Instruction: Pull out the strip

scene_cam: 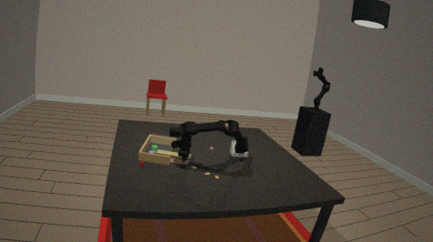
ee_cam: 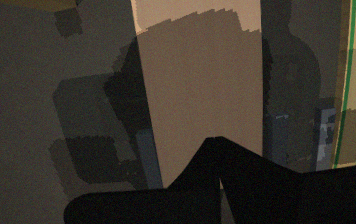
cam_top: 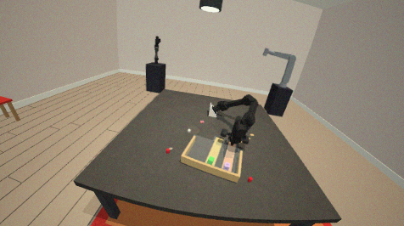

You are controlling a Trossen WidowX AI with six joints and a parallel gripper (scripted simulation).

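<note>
Now: the green-striped strip 110 mm to the right of my gripper tip and 70 mm ahead of it. Round my gripper tip: pink piece (240 mm to the right, 230 mm behind).
</note>
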